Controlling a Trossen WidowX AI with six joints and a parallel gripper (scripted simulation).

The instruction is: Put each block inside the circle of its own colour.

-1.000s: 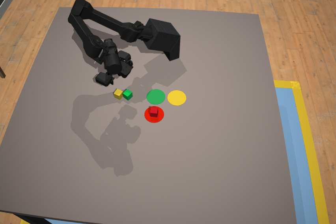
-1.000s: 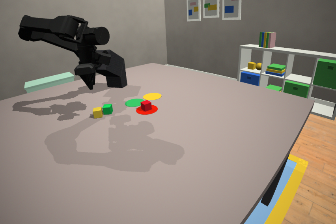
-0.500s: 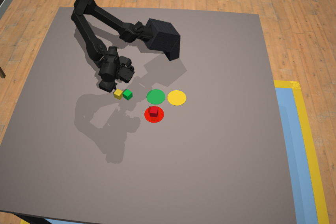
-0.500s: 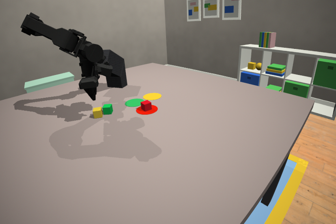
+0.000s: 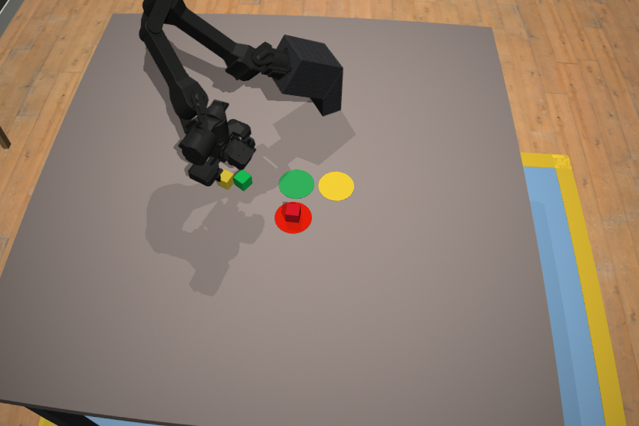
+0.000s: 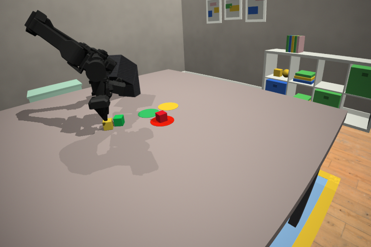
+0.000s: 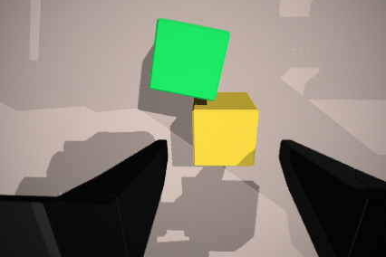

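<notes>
Right now my hand is 6 cm above the yellow block. Also, from my hand: green block 1 cm ahead, 4 cm to the left, 6 cm below; then red block 13 cm ahead, 15 cm to the left, 6 cm below; then green circle 4 cm ahead, 17 cm to the left, 8 cm below.
</notes>
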